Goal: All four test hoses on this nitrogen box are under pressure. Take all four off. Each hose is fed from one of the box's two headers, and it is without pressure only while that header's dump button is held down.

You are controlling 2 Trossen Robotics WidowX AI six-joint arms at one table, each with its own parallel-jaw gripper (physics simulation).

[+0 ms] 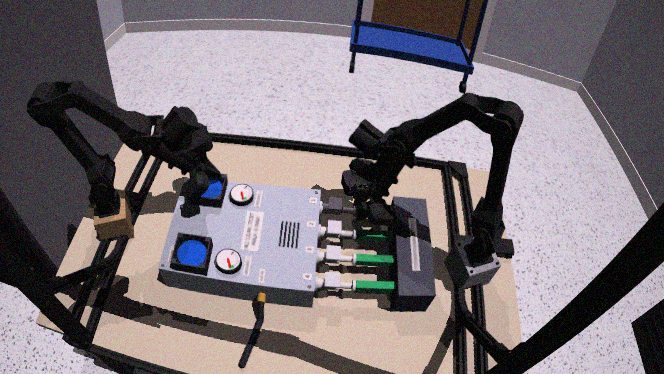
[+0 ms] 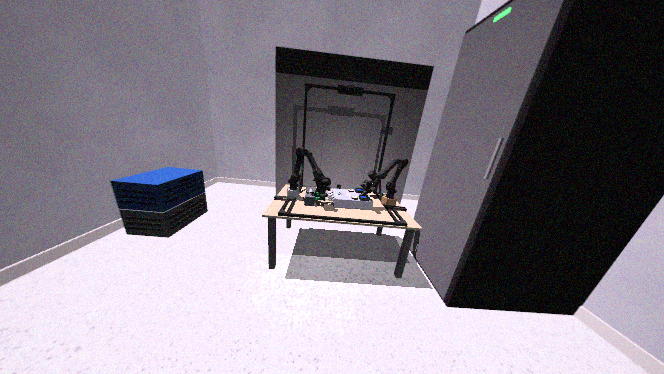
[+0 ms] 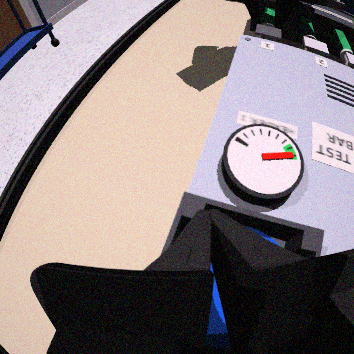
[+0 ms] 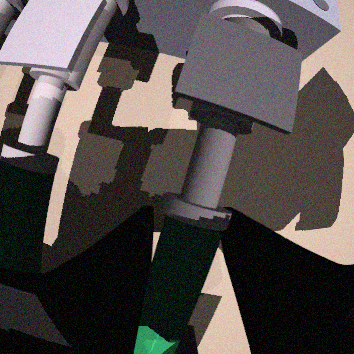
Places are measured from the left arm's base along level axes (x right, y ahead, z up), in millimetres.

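Pixels of known places: left gripper, between the fingertips: (image 1: 219,174) (image 2: 362,195) (image 3: 206,218); right gripper, between the fingertips: (image 1: 355,214) (image 2: 324,200) (image 4: 186,216); left arm's base, origin of its link: (image 1: 109,206) (image 2: 389,197); right arm's base, origin of its link: (image 1: 478,254) (image 2: 293,188).
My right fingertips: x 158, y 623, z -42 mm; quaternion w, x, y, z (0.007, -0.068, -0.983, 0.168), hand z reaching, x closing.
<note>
Ahead of a thing's pixels: the offset from my right fingertips to its top centre. "spot": to the spot under its first point.
The grey nitrogen box (image 1: 282,208) (image 2: 353,201) (image 3: 281,88) lies on the table. My left gripper (image 1: 201,191) (image 2: 365,188) (image 3: 206,218) is shut, its tips on the far blue dump button @(dx -130, dy -334, dz +55 mm) (image 1: 213,191) (image 3: 215,305). The gauge @(spot: dx -90, dy -257, dz +55 mm) (image 1: 241,194) (image 3: 263,161) beside it has its red needle at the green mark. My right gripper (image 1: 364,214) (image 2: 322,191) (image 4: 186,216) is shut on hose 1's green sleeve @(dx +15, dy +48, dz +23 mm) (image 4: 179,277), still joined to its grey coupler @(dx -21, dy -48, dz +36 mm) (image 1: 335,204) (image 4: 239,77). Hoses 2 @(spot: dx +83, dy +0, dz +23 mm) (image 1: 371,235), 3 (image 1: 373,259) and 4 @(spot: dx +210, dy -49, dz +24 mm) (image 1: 373,285) sit in their ports.
A near blue dump button @(dx +46, dy -408, dz +55 mm) (image 1: 191,253) and second gauge @(spot: dx +82, dy -329, dz +54 mm) (image 1: 228,260) are on the box. A dark block @(spot: dx +191, dy +62, dz +39 mm) (image 1: 416,260) holds the hoses' far ends. A black supply hose @(spot: dx +229, dy -326, dz -28 mm) (image 1: 252,334) leaves the box's front. A blue cart (image 1: 412,44) stands behind; a dark cabinet (image 2: 471,167) stands beside the table.
</note>
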